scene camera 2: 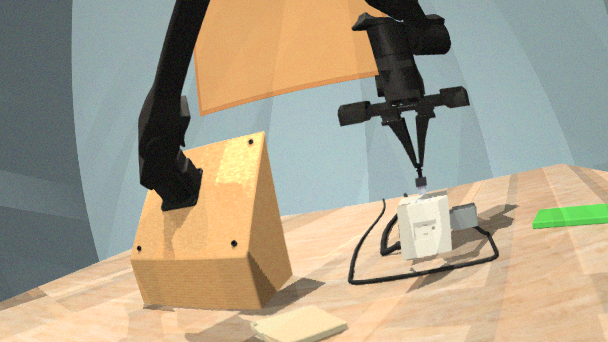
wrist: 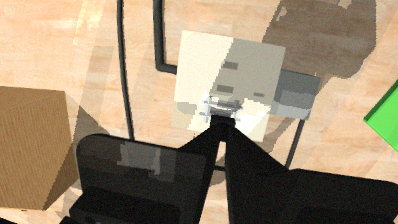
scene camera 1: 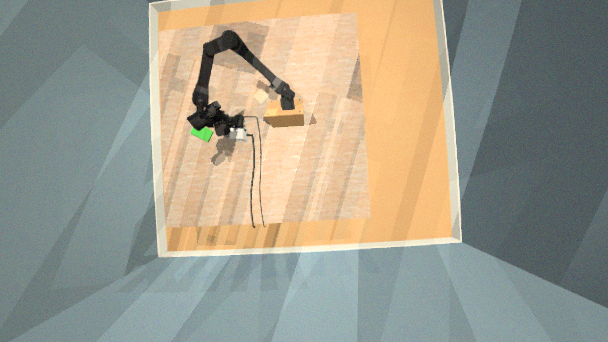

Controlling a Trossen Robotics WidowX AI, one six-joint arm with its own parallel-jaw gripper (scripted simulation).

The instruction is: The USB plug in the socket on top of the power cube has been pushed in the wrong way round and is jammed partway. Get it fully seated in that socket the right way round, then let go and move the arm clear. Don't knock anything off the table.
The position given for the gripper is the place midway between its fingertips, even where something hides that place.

The gripper [scene camera 2: 419,167] carries a USB plug.
